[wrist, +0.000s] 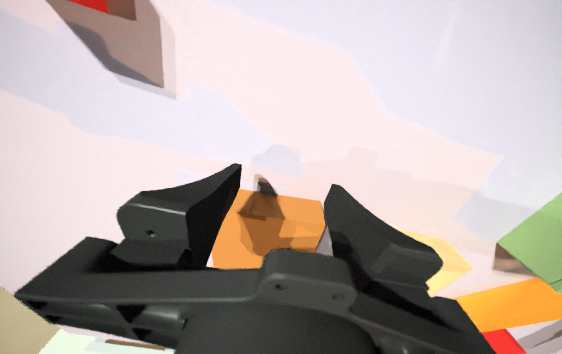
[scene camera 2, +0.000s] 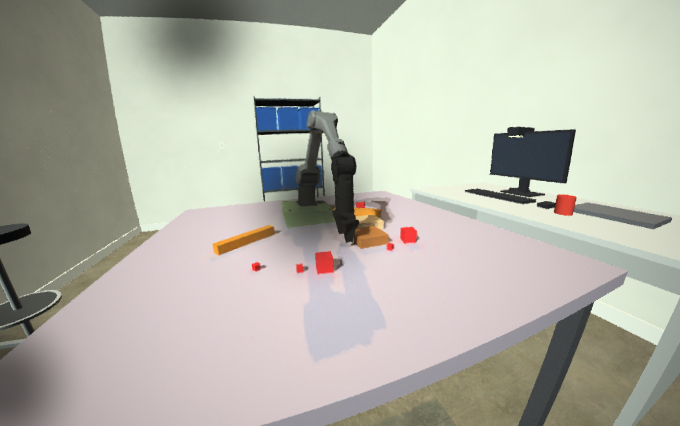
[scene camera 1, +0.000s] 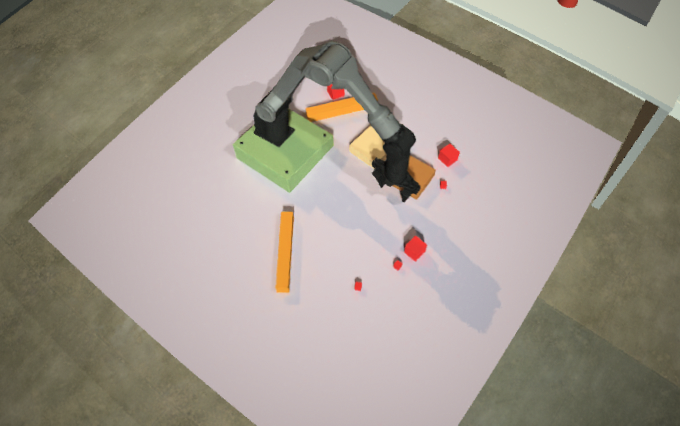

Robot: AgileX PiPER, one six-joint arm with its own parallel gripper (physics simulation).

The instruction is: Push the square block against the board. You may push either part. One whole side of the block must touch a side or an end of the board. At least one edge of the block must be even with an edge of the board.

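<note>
The square block (scene camera 1: pixel 423 172) (scene camera 2: pixel 371 237) (wrist: pixel 300 212) is brown-orange and lies flat under the gripper. The board (scene camera 1: pixel 365 144) (scene camera 2: pixel 370 221) (wrist: pixel 448 257) is pale yellow and lies between the block and the robot's base side of the table. The arm and fingers partly cover both. In the wrist view a strip of table shows beside the block, near the right finger, but the rest of the space between block and board is hidden. My gripper (scene camera 1: pixel 394 187) (scene camera 2: pixel 349 238) (wrist: pixel 285 184) is open, with its fingertips at the block's near side and the fingers wide apart.
An orange bar (scene camera 1: pixel 333 108) (wrist: pixel 515 302) lies behind the board, near a red cube (scene camera 1: pixel 335 91). Another orange bar (scene camera 1: pixel 284 250) (scene camera 2: pixel 244 239) lies apart. Red cubes (scene camera 1: pixel 448 155) (scene camera 1: pixel 415 247) (scene camera 2: pixel 324 262) and small red cubes (scene camera 1: pixel 443 184) (scene camera 1: pixel 357 285) lie around. The green base (scene camera 1: pixel 306 137) is beside the board.
</note>
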